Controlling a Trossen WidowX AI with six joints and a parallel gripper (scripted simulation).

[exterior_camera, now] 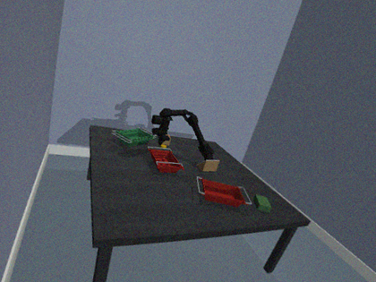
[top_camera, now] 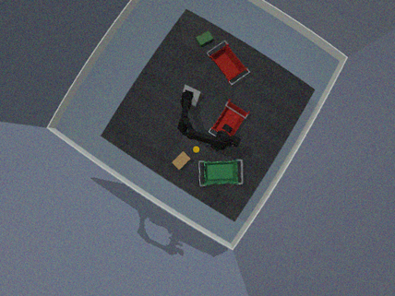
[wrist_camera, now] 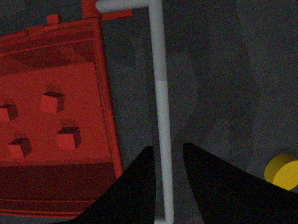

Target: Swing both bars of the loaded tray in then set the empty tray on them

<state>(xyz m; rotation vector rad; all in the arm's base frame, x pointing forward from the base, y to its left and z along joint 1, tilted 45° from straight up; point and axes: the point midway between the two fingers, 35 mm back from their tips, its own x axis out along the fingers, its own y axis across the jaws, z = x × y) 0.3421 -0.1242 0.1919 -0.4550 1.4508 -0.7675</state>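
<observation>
Now: the red tray 58 cm to the left of my gripper tip, 15 cm behind it and 4 cm below it. Also, from my gripper tip: green block (72 cm to the left, 40 cm behind, 7 cm below); tan block (26 cm to the right, 20 cm behind, 6 cm below); yellow piece (14 cm to the right, 13 cm behind, 8 cm below).
</observation>
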